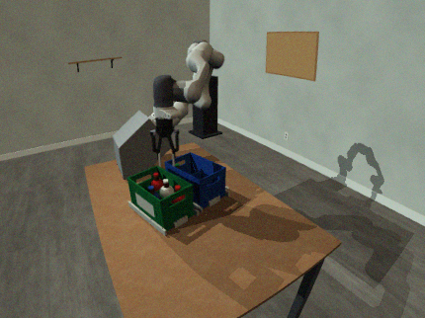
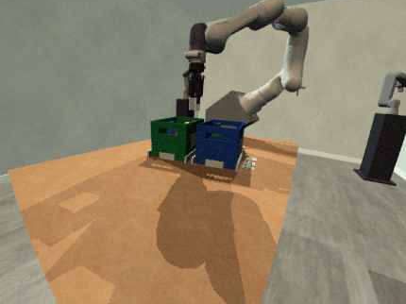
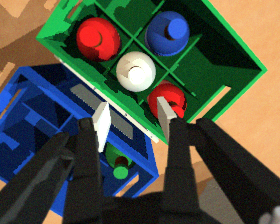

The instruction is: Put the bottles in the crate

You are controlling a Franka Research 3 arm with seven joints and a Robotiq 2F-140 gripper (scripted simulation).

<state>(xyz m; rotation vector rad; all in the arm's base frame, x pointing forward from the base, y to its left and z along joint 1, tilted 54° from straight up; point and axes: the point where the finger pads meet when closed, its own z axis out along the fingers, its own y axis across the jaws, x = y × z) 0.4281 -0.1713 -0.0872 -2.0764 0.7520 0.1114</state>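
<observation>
Right now my hand is 170 mm above the white bottle, 30 mm to the left of it and 20 mm short of it. From my hand the other things lie so: green crate 170 mm below, 70 mm to the right, 30 mm ahead; green bottle 170 mm below, 100 mm to the left, 90 mm behind; blue-capped bottle 170 mm below, 110 mm to the right, 40 mm ahead.
</observation>
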